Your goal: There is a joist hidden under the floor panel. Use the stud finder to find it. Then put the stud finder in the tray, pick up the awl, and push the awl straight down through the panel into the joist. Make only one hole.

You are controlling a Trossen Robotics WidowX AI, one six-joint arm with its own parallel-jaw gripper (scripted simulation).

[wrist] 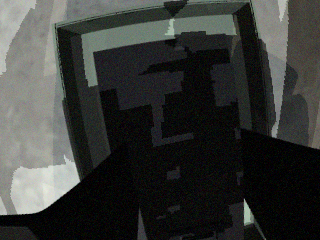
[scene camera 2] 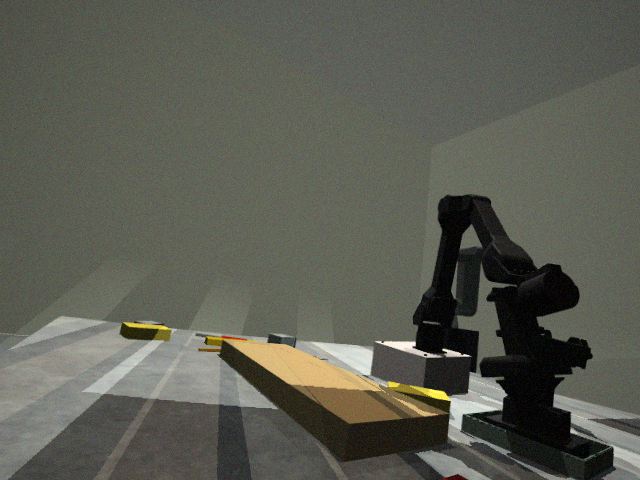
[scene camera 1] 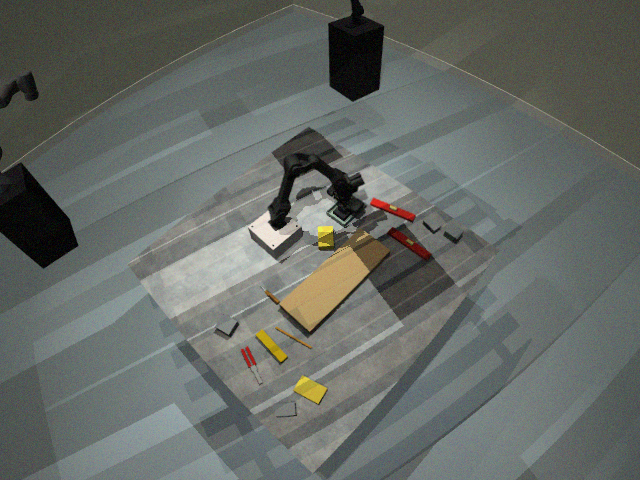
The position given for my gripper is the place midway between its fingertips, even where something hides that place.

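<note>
A tray [wrist: 75,40] is visible to me. There is a stud finder [scene camera 2: 554,423] as well, and I can see the finder in the wrist view [wrist: 173,102] too. As for my gripper [scene camera 2: 541,428], it also appears in the wrist view [wrist: 176,139].
</note>
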